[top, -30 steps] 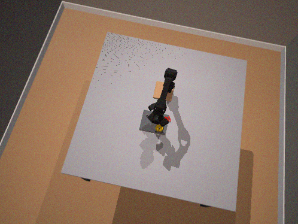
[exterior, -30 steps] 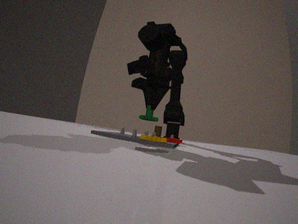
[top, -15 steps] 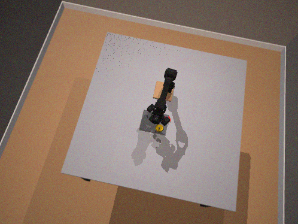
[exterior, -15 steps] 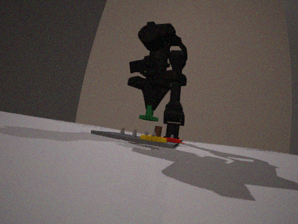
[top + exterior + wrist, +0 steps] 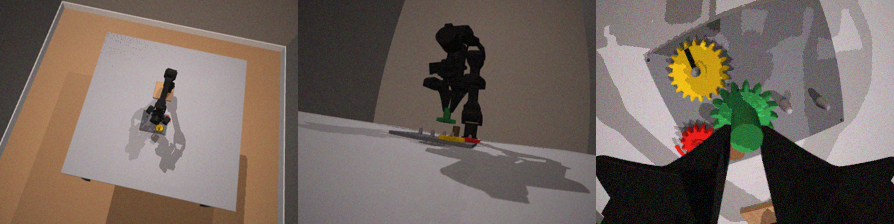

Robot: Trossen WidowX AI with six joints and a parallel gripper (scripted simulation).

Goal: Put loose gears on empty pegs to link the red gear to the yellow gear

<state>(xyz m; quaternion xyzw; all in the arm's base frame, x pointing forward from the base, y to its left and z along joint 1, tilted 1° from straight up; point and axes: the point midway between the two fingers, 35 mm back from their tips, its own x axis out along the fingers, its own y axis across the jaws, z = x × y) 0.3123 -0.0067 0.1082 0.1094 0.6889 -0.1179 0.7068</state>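
Now: gripper tip 7 cm above the grey board and 2 cm to the left of it. From my gripper tip the other things lie so: green gear (1 cm below); then yellow gear (6 cm below, 4 cm to the left, 4 cm ahead); then brown gear (6 cm below, 4 cm behind, 2 cm to the left).
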